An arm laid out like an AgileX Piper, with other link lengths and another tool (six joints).
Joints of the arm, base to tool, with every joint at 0 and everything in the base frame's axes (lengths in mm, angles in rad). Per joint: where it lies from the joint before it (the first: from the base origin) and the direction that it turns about. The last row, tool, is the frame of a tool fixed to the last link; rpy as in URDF.
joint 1: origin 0 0 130.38 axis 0 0 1
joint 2: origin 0 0 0 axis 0 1 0
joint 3: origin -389.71 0 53.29 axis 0 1 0
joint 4: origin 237.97 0 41.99 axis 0.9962 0 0.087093
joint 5: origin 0 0 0 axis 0 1 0
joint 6: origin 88.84 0 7.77 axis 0.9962 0 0.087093
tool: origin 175.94 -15 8.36 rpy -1.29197 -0.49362 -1.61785
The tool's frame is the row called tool.
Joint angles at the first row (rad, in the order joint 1, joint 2, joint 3, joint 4, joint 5, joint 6):
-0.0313, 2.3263, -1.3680, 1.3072, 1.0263, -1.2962
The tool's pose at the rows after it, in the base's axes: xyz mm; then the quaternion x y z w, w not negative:
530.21 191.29 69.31 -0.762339 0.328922 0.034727 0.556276
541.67 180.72 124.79 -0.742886 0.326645 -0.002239 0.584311
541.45 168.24 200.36 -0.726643 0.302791 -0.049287 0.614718
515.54 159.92 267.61 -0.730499 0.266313 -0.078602 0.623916
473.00 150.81 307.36 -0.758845 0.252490 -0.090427 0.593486
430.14 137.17 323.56 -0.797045 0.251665 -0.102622 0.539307
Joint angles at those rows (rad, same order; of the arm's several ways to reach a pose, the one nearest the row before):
-0.0408, 2.2962, -1.3680, 1.3194, 1.0403, -1.2760
-0.0695, 2.2072, -1.3680, 1.3608, 1.0585, -1.2627
-0.1046, 2.0798, -1.3680, 1.3877, 1.0919, -1.2554
-0.1343, 1.9390, -1.3680, 1.3416, 1.1422, -1.2134
-0.1489, 1.7944, -1.3680, 1.2004, 1.1711, -1.0879
-0.1489, 1.6678, -1.3660, 1.0202, 1.1879, -0.9531

